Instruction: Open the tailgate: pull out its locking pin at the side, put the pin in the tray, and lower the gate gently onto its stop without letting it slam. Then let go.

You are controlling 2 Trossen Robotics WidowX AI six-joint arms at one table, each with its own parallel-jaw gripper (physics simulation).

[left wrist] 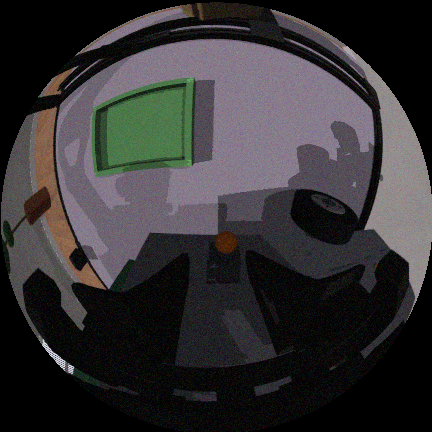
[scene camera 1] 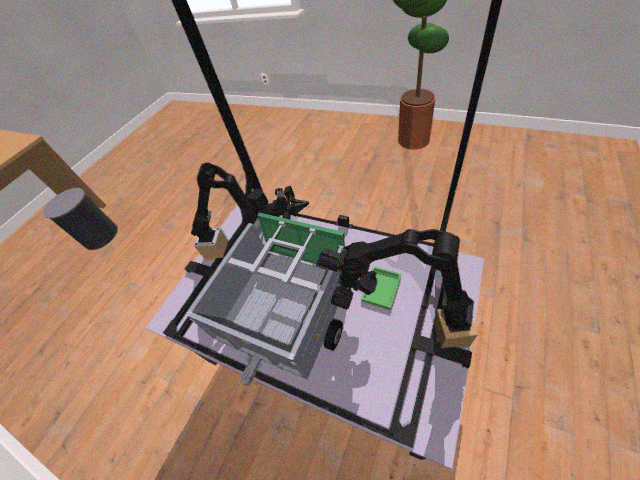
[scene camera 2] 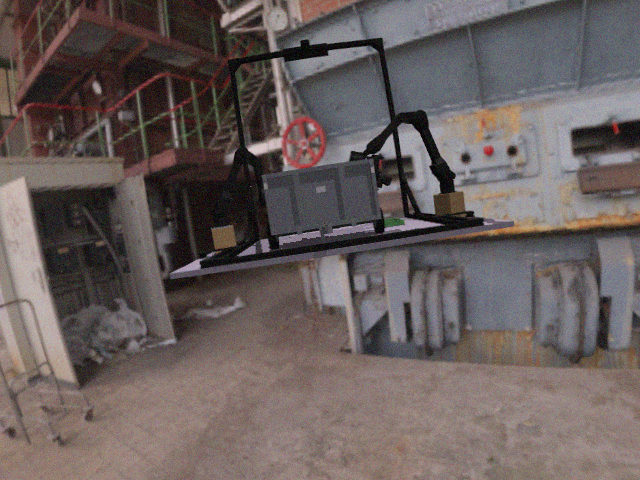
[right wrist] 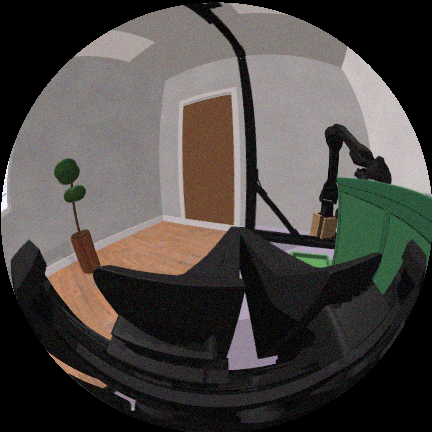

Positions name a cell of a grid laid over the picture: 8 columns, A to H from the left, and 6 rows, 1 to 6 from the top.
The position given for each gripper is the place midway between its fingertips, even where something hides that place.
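You can see the right gripper in scene camera 1 (D3), and it's visible in the right wrist view (E4) too. The left wrist view does not show the right gripper, hidden by the left gripper, and scene camera 2 misses the right gripper, hidden by a grey truck bed.
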